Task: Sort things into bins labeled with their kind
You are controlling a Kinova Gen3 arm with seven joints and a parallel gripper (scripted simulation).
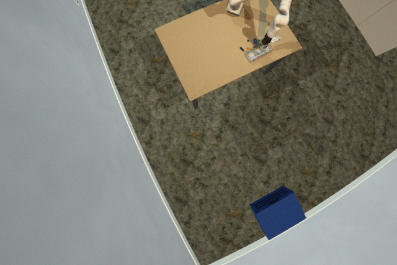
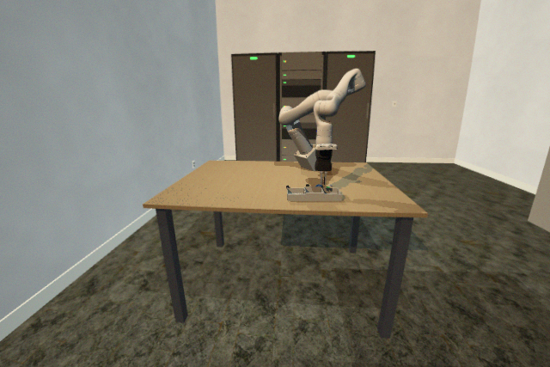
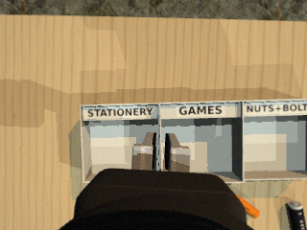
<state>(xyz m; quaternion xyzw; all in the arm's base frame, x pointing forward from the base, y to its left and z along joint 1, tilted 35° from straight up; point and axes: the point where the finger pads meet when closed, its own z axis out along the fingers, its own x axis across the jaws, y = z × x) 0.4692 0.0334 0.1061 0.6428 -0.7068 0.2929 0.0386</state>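
Right now the black part is 16 cm behind my hand, 3 cm to the right of it and 8 cm below it. The rest, counted from my hand: blue 9V battery (11 cm behind, 1 cm to the left, 8 cm below); then orange battery (9 cm behind, 8 cm to the right, 8 cm below); then green die (10 cm behind, 6 cm to the left, 8 cm below).
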